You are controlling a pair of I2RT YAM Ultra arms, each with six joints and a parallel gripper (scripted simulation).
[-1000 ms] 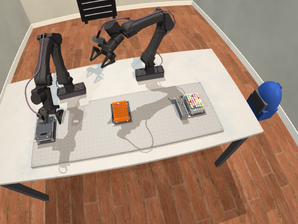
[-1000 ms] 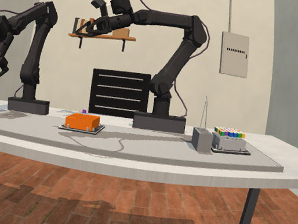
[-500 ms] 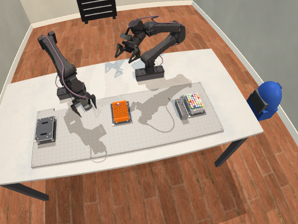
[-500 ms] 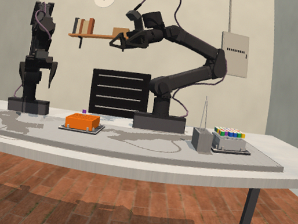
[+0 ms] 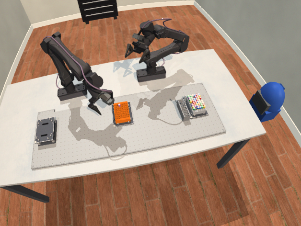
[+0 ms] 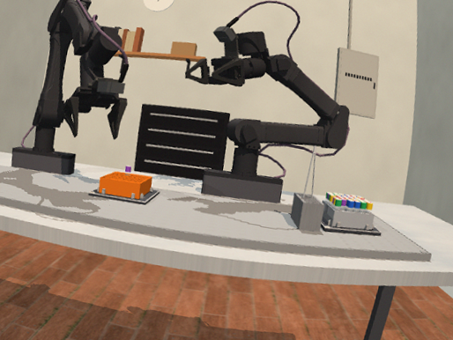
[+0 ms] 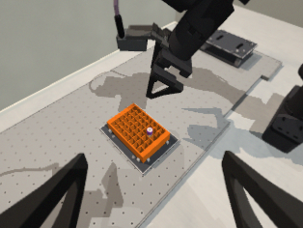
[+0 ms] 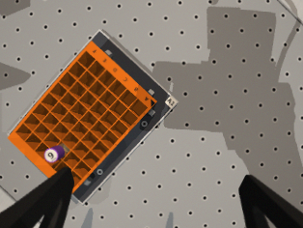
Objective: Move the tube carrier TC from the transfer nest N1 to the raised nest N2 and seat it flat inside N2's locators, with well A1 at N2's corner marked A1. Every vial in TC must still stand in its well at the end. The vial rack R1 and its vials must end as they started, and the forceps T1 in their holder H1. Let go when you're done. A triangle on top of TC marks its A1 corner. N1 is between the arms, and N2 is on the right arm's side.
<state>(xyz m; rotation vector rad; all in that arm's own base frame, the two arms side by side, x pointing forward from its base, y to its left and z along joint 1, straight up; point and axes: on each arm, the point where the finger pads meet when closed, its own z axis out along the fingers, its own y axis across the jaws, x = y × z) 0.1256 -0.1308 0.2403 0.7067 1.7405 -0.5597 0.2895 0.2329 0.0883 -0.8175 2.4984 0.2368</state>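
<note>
Right now the purple-capped vial is 8 cm below my right hand, 7 cm to the left of it and 6 cm behind it. The rest, counted from my right hand: raised nest N2: 41 cm to the right, 8 cm below, 1 cm behind; then orange tube carrier TC: 10 cm below, 8 cm to the left, 2 cm behind; then transfer nest N1: 12 cm below, 8 cm to the left, 2 cm behind.
</note>
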